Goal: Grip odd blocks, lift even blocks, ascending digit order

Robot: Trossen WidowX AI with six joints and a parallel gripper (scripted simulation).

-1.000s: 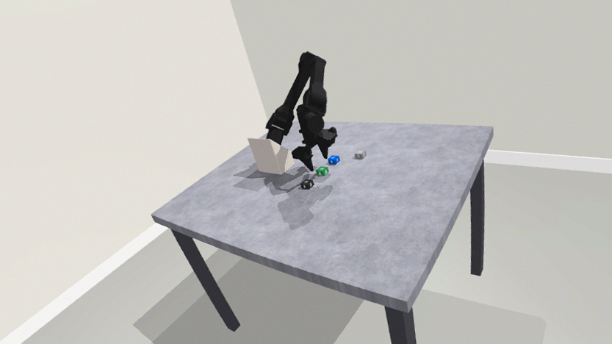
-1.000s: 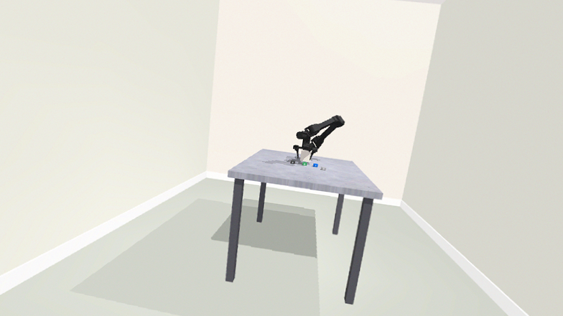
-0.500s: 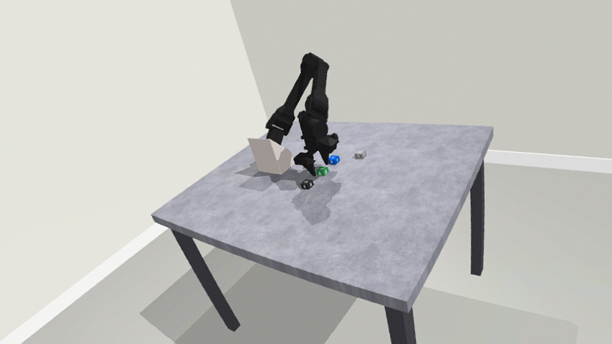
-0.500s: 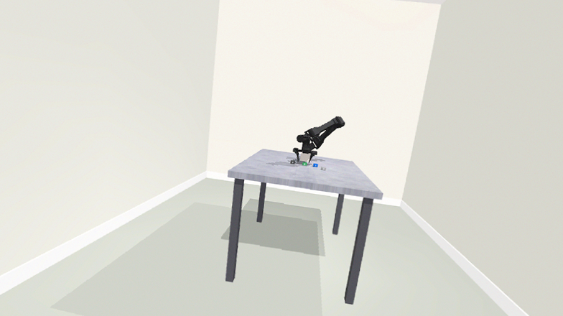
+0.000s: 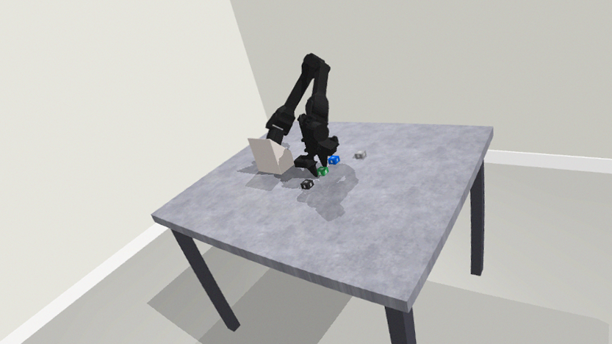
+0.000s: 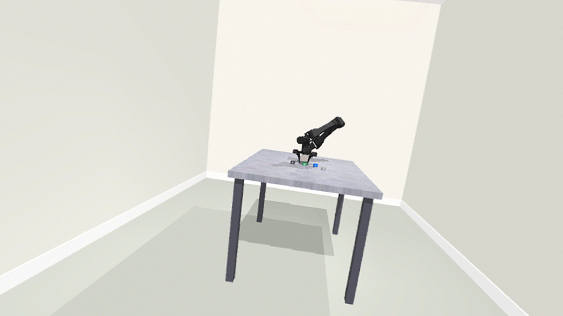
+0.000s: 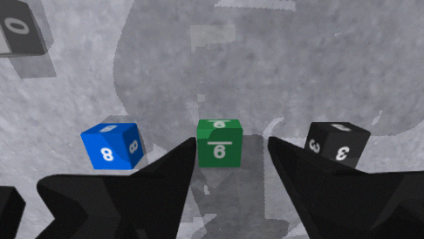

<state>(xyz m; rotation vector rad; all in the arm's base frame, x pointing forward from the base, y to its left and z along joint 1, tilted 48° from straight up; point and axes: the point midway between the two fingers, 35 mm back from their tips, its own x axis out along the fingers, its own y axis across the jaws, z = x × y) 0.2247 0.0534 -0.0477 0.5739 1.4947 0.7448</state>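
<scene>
Right now my gripper tip is 10 mm to the right of the green block. Also, from my gripper tip: black block (80 mm to the right); then grey block (70 mm ahead, 160 mm to the left); then blue block (10 mm behind, 90 mm to the left).
</scene>
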